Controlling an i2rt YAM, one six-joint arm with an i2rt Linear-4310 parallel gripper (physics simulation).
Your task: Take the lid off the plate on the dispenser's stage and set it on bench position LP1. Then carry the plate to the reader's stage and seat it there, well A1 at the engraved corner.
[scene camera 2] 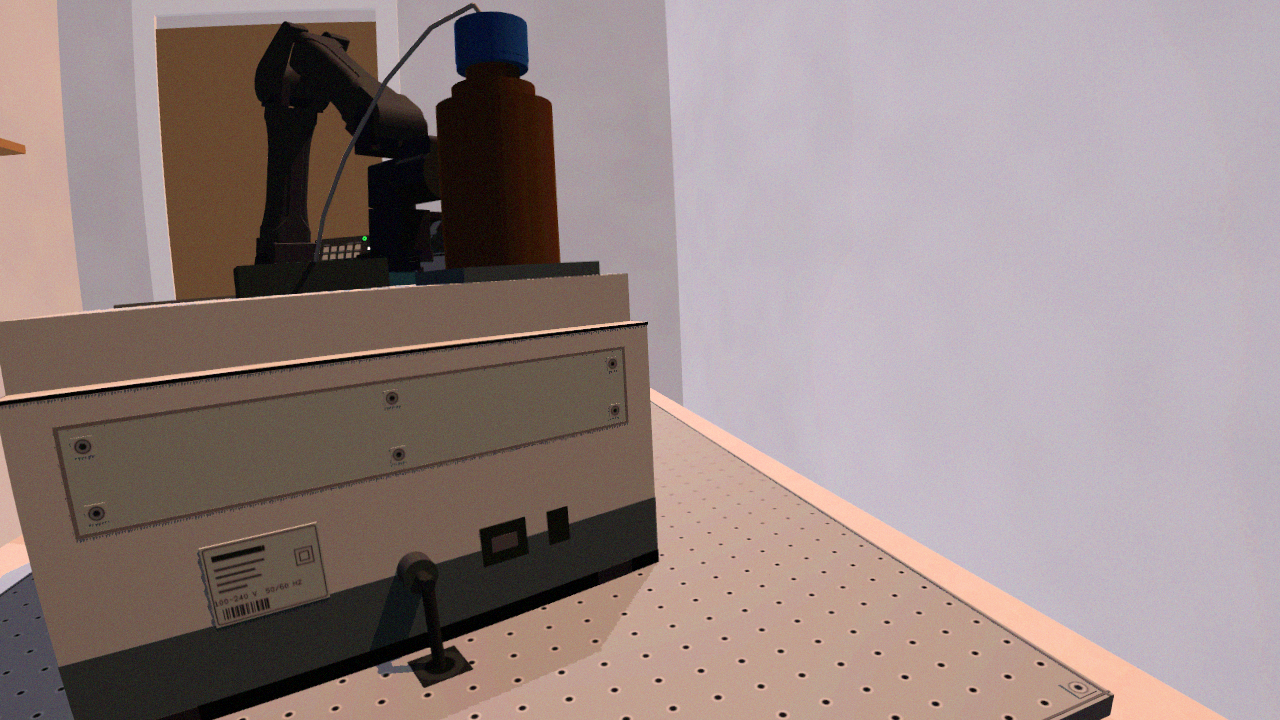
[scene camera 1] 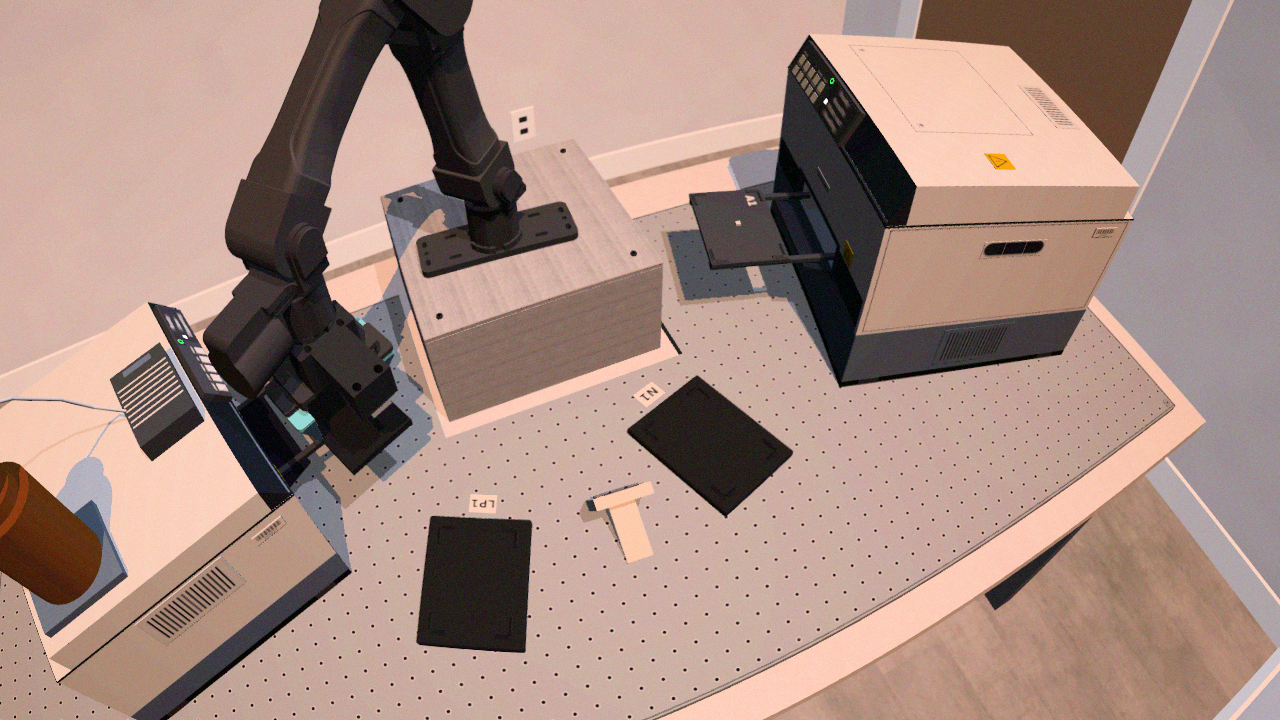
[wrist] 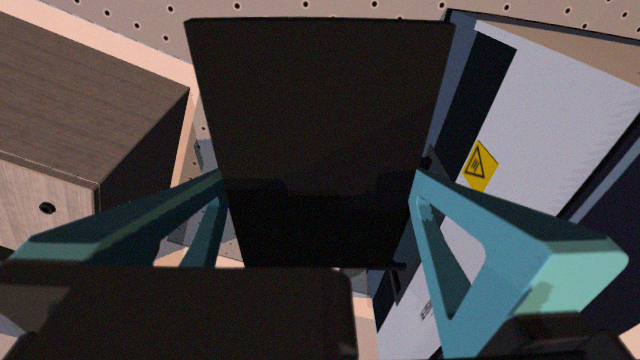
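My gripper is shut on the dark, flat lid, with a teal finger at each long side. The gripper and lid are over or beside the stage of the dispenser, at the left in scene camera 1; their exact height above it cannot be told. The plate does not show and the stage is mostly hidden by gripper and lid. Bench position LP1 is a black rectangular nest with nothing on it. The reader stands at the right, its dark stage extended and bare, with an A1 mark.
A wooden pedestal carries the arm's base between dispenser and reader. Black nest N1 and a pale T-shaped piece are on the perforated bench. A brown bottle and a dark box stand on the dispenser.
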